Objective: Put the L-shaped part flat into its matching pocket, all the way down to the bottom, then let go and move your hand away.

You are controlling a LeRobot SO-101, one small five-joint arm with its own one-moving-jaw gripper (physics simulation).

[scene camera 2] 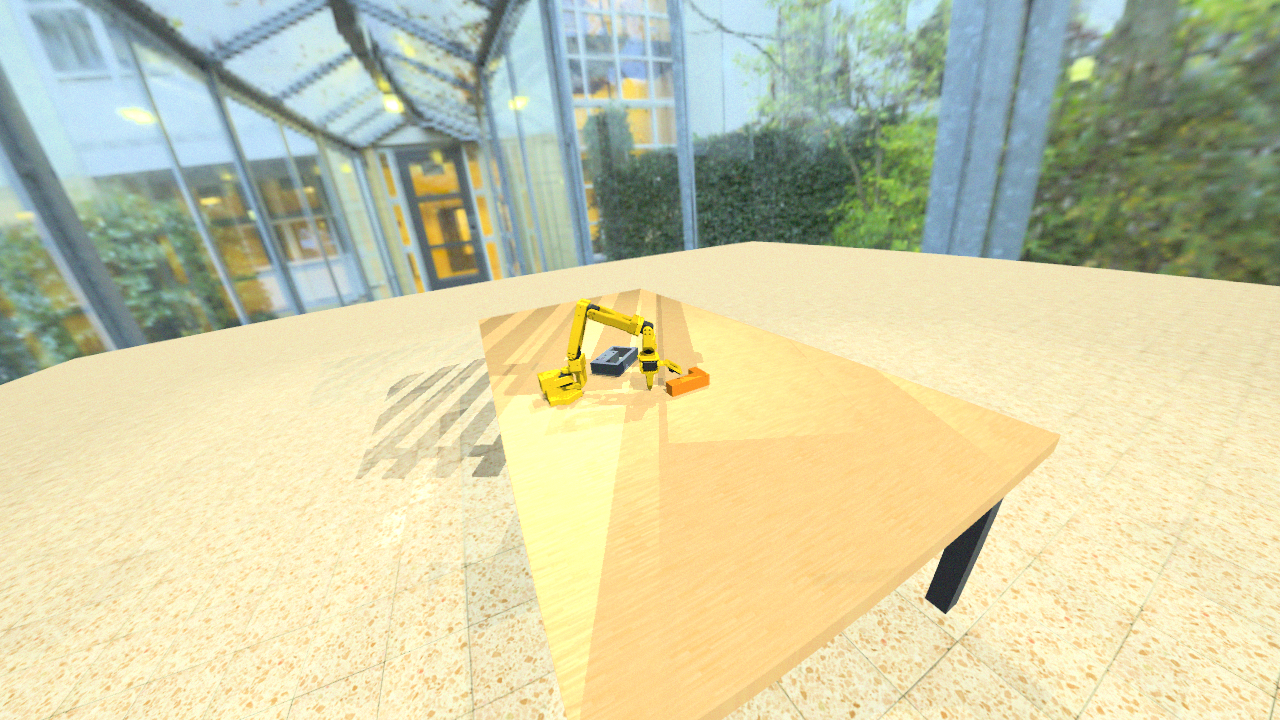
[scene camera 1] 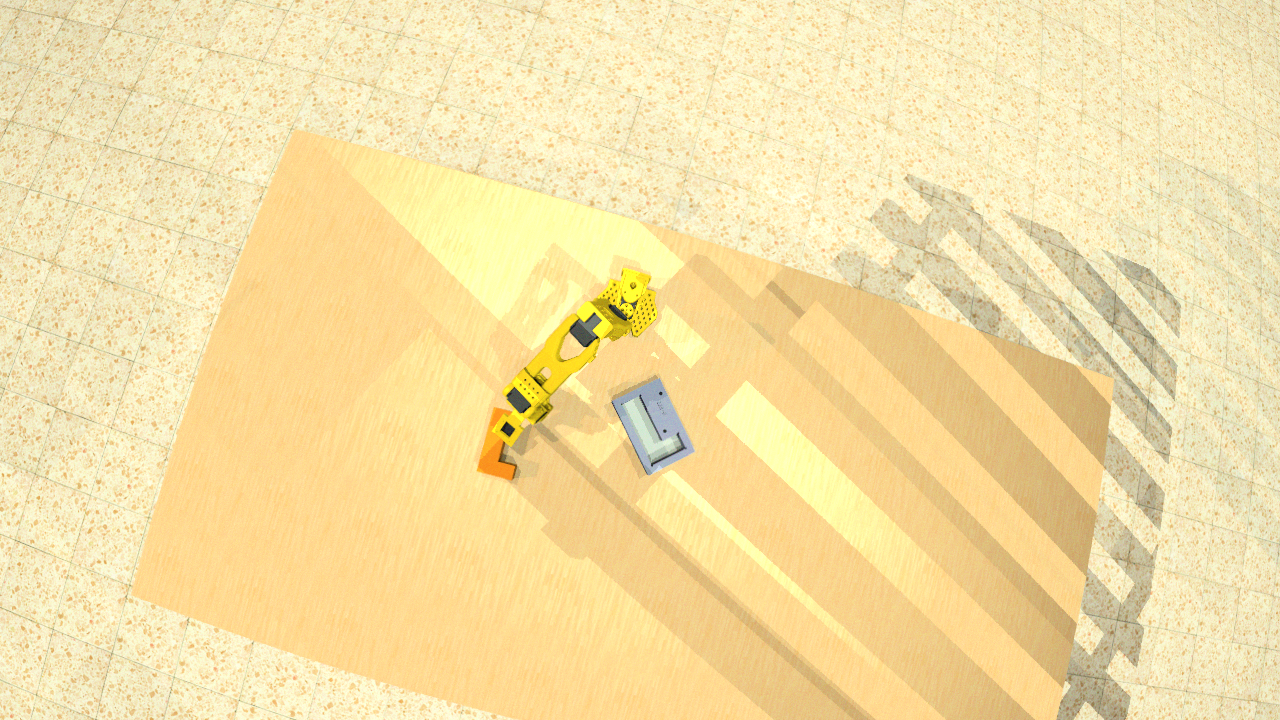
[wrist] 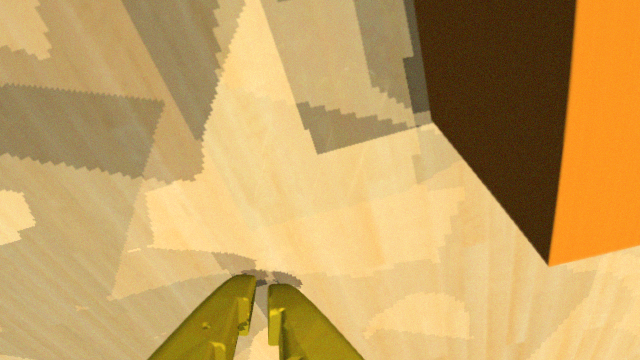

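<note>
The orange L-shaped part lies flat on the table. In scene camera 1 the arm's wrist end covers some of its long leg. The grey-blue block lies to the right of the part in scene camera 1, with a pale L-shaped pocket that holds no part. My gripper points down close to the table beside the part, with its jaws together and nothing between them. In the wrist view the part stands off to the right, apart from both jaws. The jaw tips are hidden in scene camera 1.
The yellow arm's base stands near one long edge of the wooden table. The block lies between the base and the table's middle in scene camera 1. Shadows stripe the table top.
</note>
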